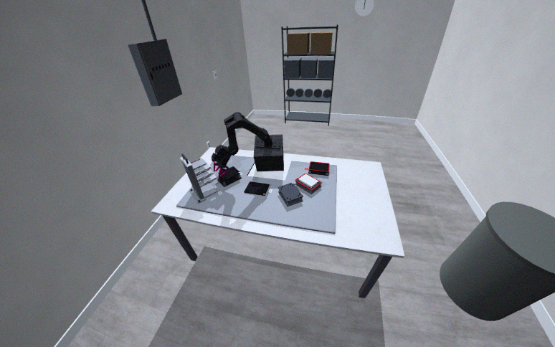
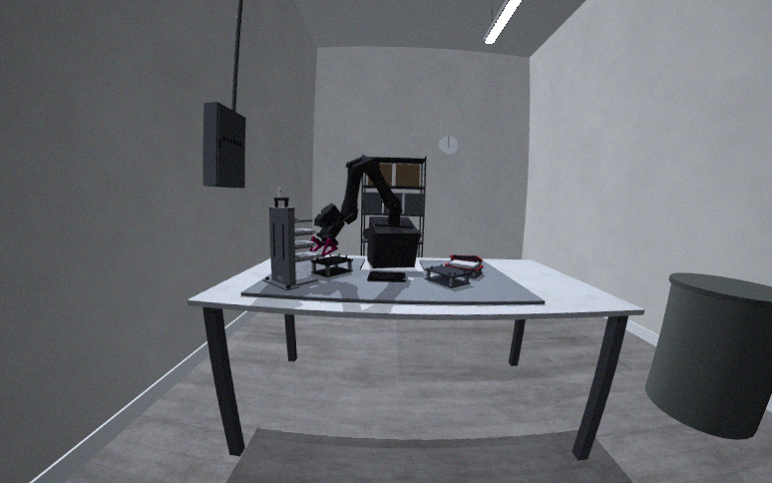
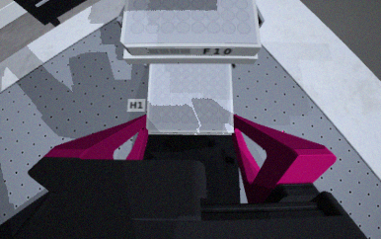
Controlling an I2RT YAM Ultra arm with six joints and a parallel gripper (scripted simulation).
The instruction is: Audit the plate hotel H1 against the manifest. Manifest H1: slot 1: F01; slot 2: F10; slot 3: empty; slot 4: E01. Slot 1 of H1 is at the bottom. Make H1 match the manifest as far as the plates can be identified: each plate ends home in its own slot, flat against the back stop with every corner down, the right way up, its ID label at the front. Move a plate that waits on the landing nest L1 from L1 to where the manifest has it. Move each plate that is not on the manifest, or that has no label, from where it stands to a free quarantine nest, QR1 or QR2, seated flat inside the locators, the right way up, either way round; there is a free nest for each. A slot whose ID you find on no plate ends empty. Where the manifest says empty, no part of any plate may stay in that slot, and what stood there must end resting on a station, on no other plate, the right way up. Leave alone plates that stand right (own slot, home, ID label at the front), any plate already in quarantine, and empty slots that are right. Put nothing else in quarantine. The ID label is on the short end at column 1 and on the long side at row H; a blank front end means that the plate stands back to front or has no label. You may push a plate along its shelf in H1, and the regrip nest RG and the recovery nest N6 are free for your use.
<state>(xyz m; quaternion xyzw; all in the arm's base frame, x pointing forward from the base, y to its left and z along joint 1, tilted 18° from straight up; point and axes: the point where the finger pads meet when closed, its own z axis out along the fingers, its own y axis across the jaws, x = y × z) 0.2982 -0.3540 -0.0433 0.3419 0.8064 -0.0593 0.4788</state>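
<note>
Right now my hand is 70 mm past the black regrip nest, 60 mm to the right of it and 50 mm above it. Round my hand: H1 tag: 100 mm below, 100 mm ahead, 40 mm to the left.
</note>
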